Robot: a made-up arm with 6 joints.
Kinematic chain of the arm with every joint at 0, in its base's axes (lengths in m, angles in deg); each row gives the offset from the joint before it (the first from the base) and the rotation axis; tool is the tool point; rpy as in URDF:
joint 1: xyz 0 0 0.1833 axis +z
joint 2: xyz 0 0 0 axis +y
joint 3: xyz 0.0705 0 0.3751 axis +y
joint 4: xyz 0.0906 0 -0.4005 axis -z
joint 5: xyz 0 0 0 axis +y
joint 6: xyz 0.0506 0 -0.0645 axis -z
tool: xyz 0 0 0 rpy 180 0 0
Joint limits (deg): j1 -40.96..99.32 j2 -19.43..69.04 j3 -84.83..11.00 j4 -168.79..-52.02 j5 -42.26..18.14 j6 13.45..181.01
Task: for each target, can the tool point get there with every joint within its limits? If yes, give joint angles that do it. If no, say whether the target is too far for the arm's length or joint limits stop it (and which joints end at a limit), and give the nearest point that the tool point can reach.
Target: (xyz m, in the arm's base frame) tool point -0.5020 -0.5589 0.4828
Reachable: no: joint limits stop it (at a limit: joint 2, joint 3, joint 4) | nearest point -0.0508 -0.0565 0.1309 | short by 0.761 m
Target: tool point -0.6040 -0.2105 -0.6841
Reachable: no: too far | nearest point -0.0824 0.1481 -0.1648 | short by 0.819 m
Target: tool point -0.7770 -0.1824 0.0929
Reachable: no: joint limits stop it (at a limit: joint 2, joint 3, joint 5) | nearest point -0.0829 -0.0195 0.0936 | short by 0.713 m
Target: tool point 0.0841 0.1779 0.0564
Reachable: yes | joints 59.27 13.81 -11.61 -151.66 9.54 128.21
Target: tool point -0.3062 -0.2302 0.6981
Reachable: no: joint limits stop it (at a limit: joint 1, joint 2, joint 3, joint 5) | nearest point -0.1293 0.2997 0.7666 | short by 0.563 m
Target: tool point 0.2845 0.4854 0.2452
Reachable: yes | joints 55.33 17.75 -64.50 -125.51 -1.02 42.57
